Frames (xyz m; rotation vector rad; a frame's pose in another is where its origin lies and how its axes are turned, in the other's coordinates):
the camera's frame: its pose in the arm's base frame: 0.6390 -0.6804 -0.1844 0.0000 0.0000 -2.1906
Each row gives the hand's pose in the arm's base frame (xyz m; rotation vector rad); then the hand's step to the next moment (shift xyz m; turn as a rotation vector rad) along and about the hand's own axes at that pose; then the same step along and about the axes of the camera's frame.
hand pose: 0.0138 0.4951 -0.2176 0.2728 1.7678 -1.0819
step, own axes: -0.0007 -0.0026 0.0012 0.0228 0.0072 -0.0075
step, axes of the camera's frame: 0.0021 0.0009 0.0019 0.0036 -0.0110 -0.0222
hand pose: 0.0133 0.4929 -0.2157 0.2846 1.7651 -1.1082
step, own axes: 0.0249 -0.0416 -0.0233 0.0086 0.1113 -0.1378
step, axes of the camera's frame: 0.0400 -0.0357 0.0043 -0.1248 -0.1128 -0.0561
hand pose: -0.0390 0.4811 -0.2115 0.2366 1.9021 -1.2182
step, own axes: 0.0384 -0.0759 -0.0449 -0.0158 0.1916 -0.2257
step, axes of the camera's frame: 0.0626 -0.0668 0.0296 -0.2286 -0.1728 -0.0760
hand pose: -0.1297 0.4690 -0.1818 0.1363 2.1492 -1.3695
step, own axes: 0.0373 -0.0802 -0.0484 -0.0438 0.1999 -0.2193
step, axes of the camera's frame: 0.0506 -0.0640 0.0593 -0.2491 -0.1518 -0.0700
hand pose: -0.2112 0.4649 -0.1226 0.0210 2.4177 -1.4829
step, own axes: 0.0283 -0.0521 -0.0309 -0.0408 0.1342 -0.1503
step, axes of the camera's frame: 0.0264 -0.0346 0.0508 -0.1766 -0.0962 -0.0427
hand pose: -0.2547 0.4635 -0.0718 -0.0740 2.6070 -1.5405
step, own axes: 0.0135 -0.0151 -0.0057 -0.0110 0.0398 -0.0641
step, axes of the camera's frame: 0.0113 -0.0095 0.0150 -0.0641 -0.0412 -0.0034
